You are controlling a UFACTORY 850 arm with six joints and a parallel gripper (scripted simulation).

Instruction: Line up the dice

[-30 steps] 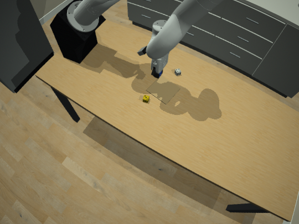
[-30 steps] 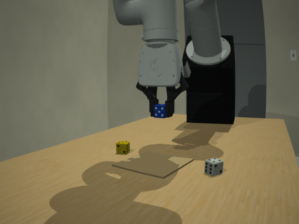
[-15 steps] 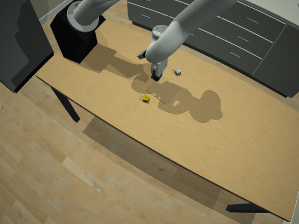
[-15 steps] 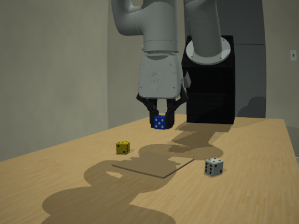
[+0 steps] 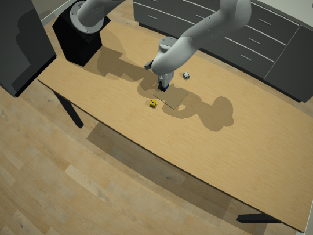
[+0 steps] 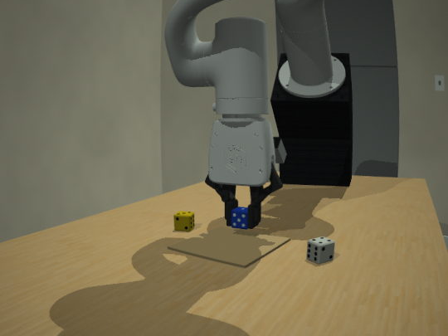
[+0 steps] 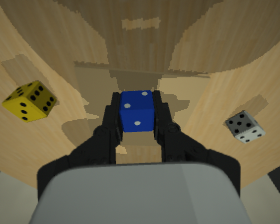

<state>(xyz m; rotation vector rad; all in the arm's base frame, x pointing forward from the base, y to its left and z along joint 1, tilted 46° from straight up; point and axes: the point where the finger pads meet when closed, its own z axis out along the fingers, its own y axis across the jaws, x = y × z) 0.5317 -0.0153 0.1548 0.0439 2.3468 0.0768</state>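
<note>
The tan mat is 5 cm ahead of my hand and 4 cm below it. The rest, counted from my hand: white die (15 cm to the left, 6 cm ahead, 3 cm below); blue die (1 cm below); yellow die (11 cm to the right, 3 cm below).
</note>
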